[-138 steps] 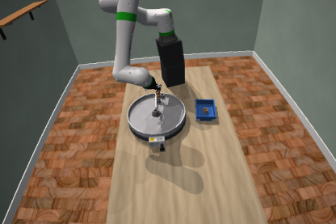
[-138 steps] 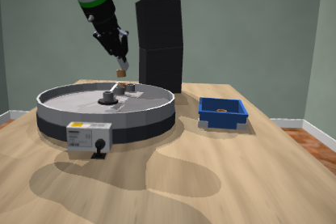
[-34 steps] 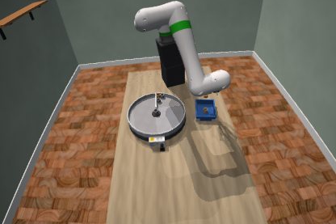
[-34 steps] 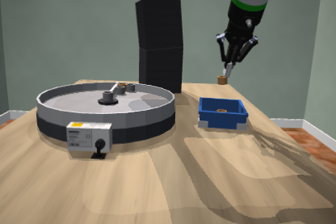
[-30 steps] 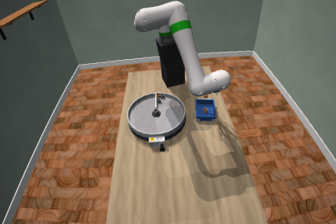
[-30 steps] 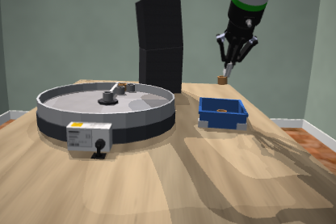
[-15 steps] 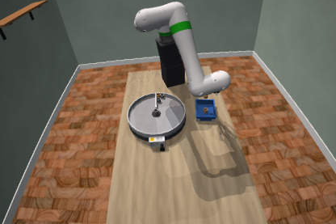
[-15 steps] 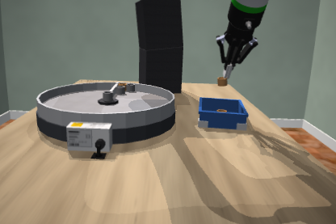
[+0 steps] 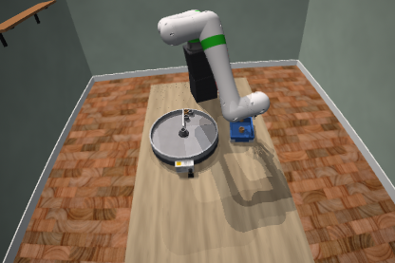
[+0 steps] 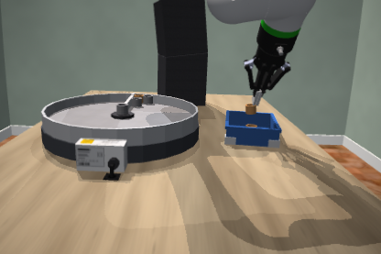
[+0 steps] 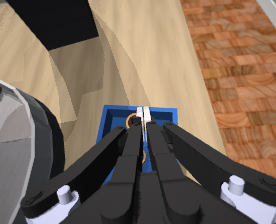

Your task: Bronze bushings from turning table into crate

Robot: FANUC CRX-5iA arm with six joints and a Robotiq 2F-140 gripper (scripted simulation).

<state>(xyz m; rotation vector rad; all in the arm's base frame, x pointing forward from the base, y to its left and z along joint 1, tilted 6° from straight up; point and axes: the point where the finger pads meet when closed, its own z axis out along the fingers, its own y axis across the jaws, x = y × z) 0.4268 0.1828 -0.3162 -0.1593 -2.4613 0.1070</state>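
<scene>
My gripper is now 40 mm short of the blue crate, 20 mm to the left of it and 90 mm above it.
</scene>
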